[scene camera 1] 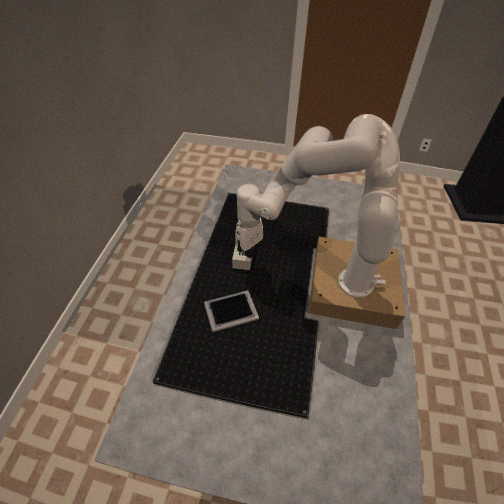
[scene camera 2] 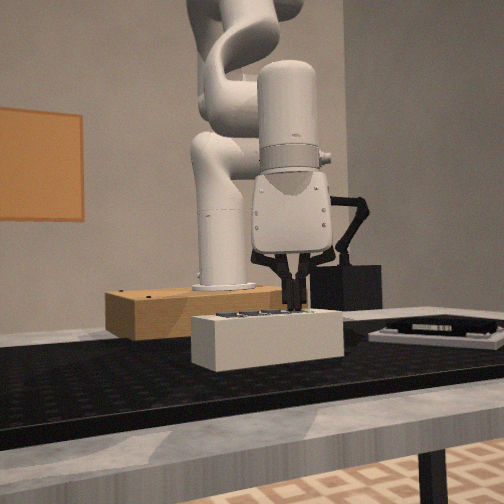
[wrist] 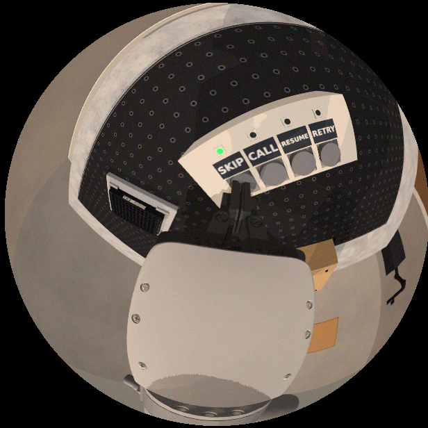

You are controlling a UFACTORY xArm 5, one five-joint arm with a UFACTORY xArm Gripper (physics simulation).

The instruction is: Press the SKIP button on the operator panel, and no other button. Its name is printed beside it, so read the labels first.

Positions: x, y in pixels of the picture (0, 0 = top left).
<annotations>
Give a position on an operator panel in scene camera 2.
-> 220, 343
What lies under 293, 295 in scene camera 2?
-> The gripper.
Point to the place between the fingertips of the gripper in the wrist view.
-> At 238, 193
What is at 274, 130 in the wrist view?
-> An operator panel.
</annotations>
